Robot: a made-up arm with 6 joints. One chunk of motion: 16 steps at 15 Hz.
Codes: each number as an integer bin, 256 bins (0 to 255) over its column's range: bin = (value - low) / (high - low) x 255, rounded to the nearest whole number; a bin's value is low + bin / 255 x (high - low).
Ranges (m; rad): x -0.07..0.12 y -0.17..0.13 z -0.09..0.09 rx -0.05..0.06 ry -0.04..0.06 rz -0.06..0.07
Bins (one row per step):
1: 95 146 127 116 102 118
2: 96 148 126 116 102 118
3: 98 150 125 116 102 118
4: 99 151 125 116 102 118
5: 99 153 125 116 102 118
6: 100 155 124 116 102 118
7: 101 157 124 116 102 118
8: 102 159 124 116 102 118
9: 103 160 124 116 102 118
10: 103 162 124 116 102 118
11: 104 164 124 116 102 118
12: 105 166 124 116 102 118
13: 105 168 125 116 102 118
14: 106 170 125 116 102 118
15: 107 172 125 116 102 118
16: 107 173 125 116 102 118
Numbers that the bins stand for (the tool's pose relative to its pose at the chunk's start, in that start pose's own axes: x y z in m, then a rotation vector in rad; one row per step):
1: 0.0008 0.0018 -0.0004 0.0000 0.0000 0.0002
2: 0.0015 0.0041 -0.0011 0.0000 0.0000 0.0002
3: 0.0030 0.0065 -0.0018 0.0000 0.0000 0.0002
4: 0.0038 0.0076 -0.0018 0.0000 0.0000 0.0002
5: 0.0038 0.0100 -0.0018 0.0000 0.0000 0.0002
6: 0.0045 0.0124 -0.0025 0.0000 0.0000 0.0002
7: 0.0053 0.0147 -0.0025 0.0000 0.0000 0.0002
8: 0.0060 0.0171 -0.0025 0.0000 0.0000 0.0002
9: 0.0067 0.0182 -0.0025 0.0000 0.0000 0.0002
10: 0.0067 0.0206 -0.0025 0.0000 0.0000 0.0002
11: 0.0075 0.0229 -0.0025 0.0000 0.0000 0.0002
12: 0.0082 0.0253 -0.0025 0.0000 0.0000 0.0002
13: 0.0082 0.0276 -0.0018 0.0000 0.0000 0.0002
14: 0.0090 0.0300 -0.0018 0.0000 0.0000 0.0002
15: 0.0097 0.0324 -0.0018 0.0000 0.0000 0.0002
16: 0.0097 0.0335 -0.0018 0.0000 0.0000 0.0002

